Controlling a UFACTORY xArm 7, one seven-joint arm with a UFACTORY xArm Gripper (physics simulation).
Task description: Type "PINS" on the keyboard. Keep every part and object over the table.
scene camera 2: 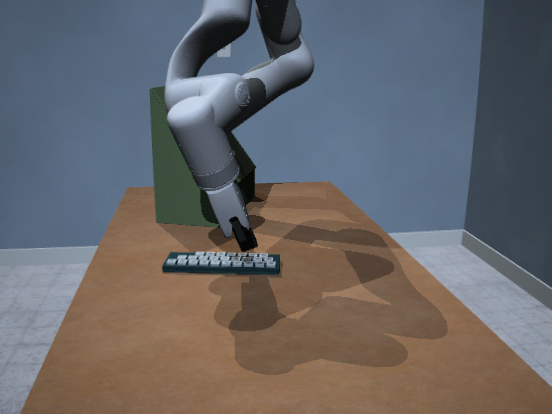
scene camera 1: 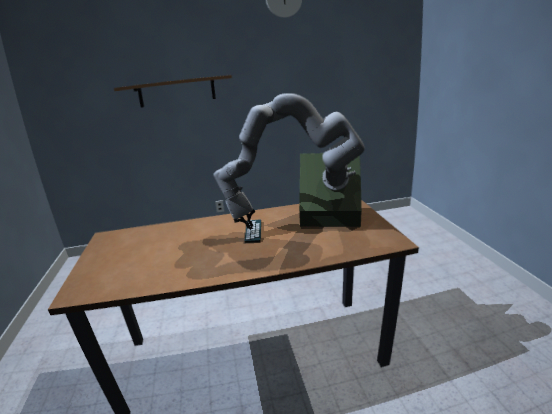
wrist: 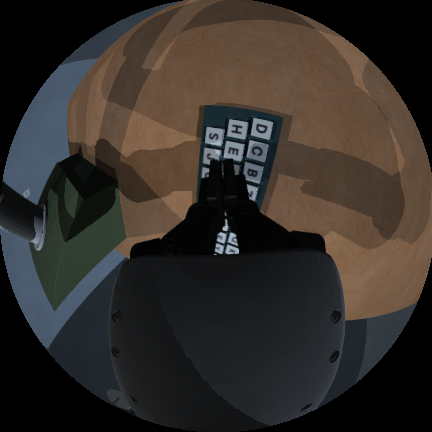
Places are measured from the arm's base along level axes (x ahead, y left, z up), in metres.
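Pixels of known places: gripper, fingertip midpoint: (scene camera 2: 249,246) (scene camera 1: 251,228) (wrist: 223,174); arm's base, origin of the base link: (scene camera 1: 335,177) (wrist: 39,226).
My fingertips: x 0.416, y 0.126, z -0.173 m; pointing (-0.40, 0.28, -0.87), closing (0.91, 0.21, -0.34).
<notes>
Ahead of a thing's pixels: the offset from my fingertips to its top centre. Level surfaces: height alone.
The teal keyboard {0.025 m down, 0.004 m back, 0.051 m right} (scene camera 1: 246,240) (scene camera 2: 220,270) (wrist: 213,114) with white letter keys lies flat on the table. My gripper (scene camera 1: 251,227) (scene camera 2: 249,248) (wrist: 223,174) is shut and empty, leaning, with its tips over the end of the keyboard that bears D, H and S. In the wrist view the tips stand beside the J key {0.025 m down, 0.023 m back, 0.005 m left} (wrist: 210,155) and the E key {0.025 m down, 0.003 m back, 0.015 m left} (wrist: 233,151). The S key {0.025 m down, 0.023 m back, 0.026 m left} (wrist: 214,135), H key {0.025 m down, 0.002 m back, 0.035 m left} (wrist: 237,128) and B key {0.025 m down, 0.017 m ahead, 0.001 m right} (wrist: 251,172) show too. The fingers hide most of P; the N and I keys cannot be made out. Whether the tips touch a key cannot be told.
The wooden table {0.042 m down} (scene camera 1: 125,260) (scene camera 2: 125,350) (wrist: 320,100) bears the keyboard. A green pedestal (scene camera 1: 312,175) (scene camera 2: 170,195) (wrist: 95,240) carries the arm's base at one end. A wall shelf (scene camera 1: 172,83) hangs behind the table. The arm's shadows fall across the tabletop.
</notes>
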